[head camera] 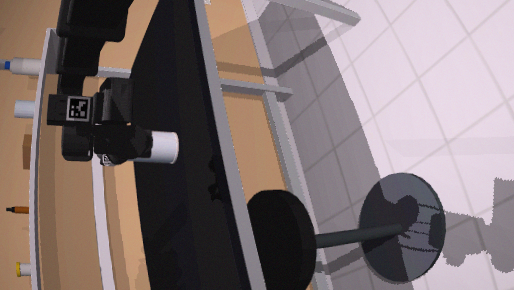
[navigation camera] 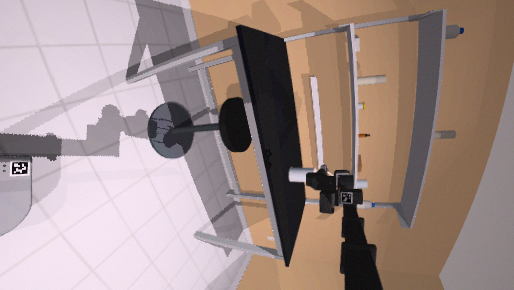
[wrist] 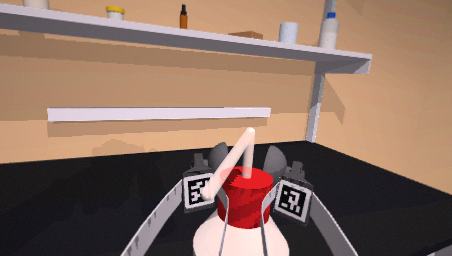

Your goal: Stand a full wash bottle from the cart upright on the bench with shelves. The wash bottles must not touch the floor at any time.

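Places are measured from the robot's base along level axes (x ahead, y left, z up), in centimetres.
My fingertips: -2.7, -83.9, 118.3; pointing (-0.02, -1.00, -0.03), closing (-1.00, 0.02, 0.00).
Observation:
Behind a point stands the place of what it marks, as x, y, z.
The wash bottle (head camera: pixel 165 147) {-2.4, -75.7, 107.5} (navigation camera: pixel 300 174) {-2.1, -75.8, 109.7} (wrist: pixel 245 210) has a pale body, a red cap and a bent whitish nozzle. My gripper (head camera: pixel 111 159) (navigation camera: pixel 322 172) {-2.7, -83.9, 118.3} (wrist: pixel 246 162) {-2.7, -83.9, 118.3} is shut on its red cap, with one finger on each side. The bottle is upright over the black top of the bench with shelves (head camera: pixel 165 85) (navigation camera: pixel 267 95) (wrist: pixel 100 200), toward one end of it. The bottle's lower end is cut off in the wrist view, and I cannot tell whether its base touches the bench top. The wrist hides part of the bottle in the head view. The cart does not show.
The lower shelf (navigation camera: pixel 355 100) (wrist: pixel 150 37) bears a blue-capped bottle (wrist: pixel 328 35), a pale cylinder (wrist: pixel 288 33), a brown box (wrist: pixel 250 35), an orange bottle (wrist: pixel 183 20) and a yellow-lidded jar (wrist: pixel 115 15). A white rail (wrist: pixel 150 114) is on the wall. A stool (head camera: pixel 282 235) (navigation camera: pixel 236 125) stands at the bench's front.

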